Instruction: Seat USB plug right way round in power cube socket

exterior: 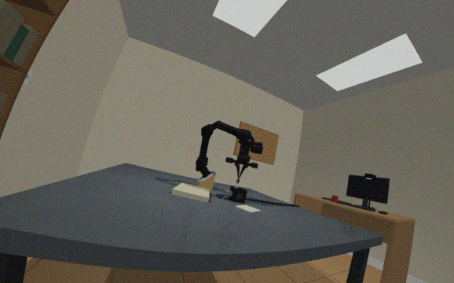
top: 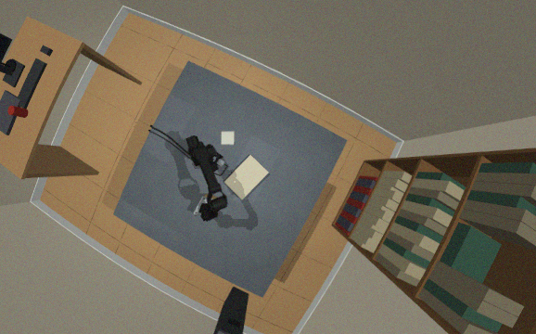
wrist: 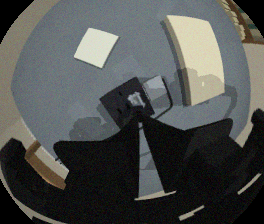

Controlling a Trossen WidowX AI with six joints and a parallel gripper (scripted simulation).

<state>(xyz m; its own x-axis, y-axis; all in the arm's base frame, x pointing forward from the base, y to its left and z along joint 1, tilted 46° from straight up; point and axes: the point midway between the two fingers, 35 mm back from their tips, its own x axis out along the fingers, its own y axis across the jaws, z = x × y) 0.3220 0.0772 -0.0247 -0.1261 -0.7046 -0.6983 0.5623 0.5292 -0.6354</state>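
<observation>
Now: gripper tip 2 cm above the usb plug. Also, from my gripper tip: cream book: 3 cm behind, 24 cm to the right, 12 cm below; then white card: 16 cm ahead, 1 cm to the right, 13 cm below.
</observation>
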